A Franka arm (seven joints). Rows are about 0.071 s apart.
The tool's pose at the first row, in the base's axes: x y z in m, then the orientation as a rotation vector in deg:
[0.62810 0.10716 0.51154 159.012 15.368 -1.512]
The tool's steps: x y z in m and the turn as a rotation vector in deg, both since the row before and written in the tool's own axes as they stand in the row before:
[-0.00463 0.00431 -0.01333 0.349 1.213 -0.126]
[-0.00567 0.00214 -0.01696 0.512 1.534 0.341]
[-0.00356 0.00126 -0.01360 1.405 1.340 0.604]
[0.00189 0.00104 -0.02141 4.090 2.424 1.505]
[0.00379 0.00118 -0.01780 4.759 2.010 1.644]
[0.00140 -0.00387 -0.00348 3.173 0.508 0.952]
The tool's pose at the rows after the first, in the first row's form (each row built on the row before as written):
[0.62417 0.10696 0.52576 159.438 15.874 0.093]
[0.61843 0.10961 0.54262 160.094 15.822 2.246]
[0.61437 0.11214 0.55590 161.642 15.433 4.096]
[0.61474 0.11786 0.57664 165.992 14.273 7.446]
[0.61674 0.12132 0.59443 170.965 12.846 10.291]
[0.61712 0.12579 0.59741 174.254 11.963 10.978]

